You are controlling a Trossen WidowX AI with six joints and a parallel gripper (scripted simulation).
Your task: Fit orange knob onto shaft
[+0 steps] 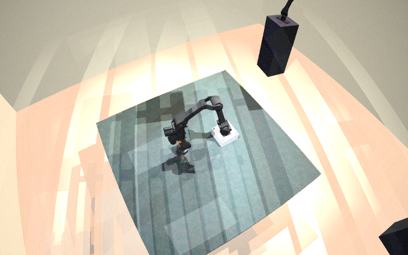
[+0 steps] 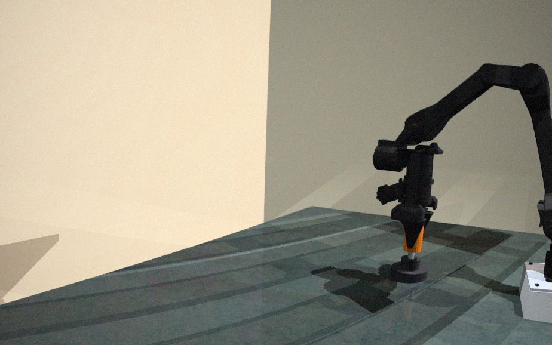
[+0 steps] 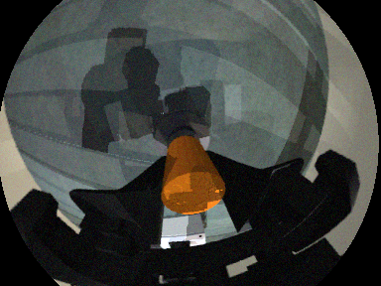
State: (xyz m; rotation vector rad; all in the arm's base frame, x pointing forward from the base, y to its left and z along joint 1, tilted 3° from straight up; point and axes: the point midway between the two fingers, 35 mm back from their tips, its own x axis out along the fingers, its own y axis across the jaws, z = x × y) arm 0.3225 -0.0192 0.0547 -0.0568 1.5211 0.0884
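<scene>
My gripper tip is 3 cm below the orange knob. The rest, counted from my gripper tip: dark round pedestal 4 cm below.
</scene>
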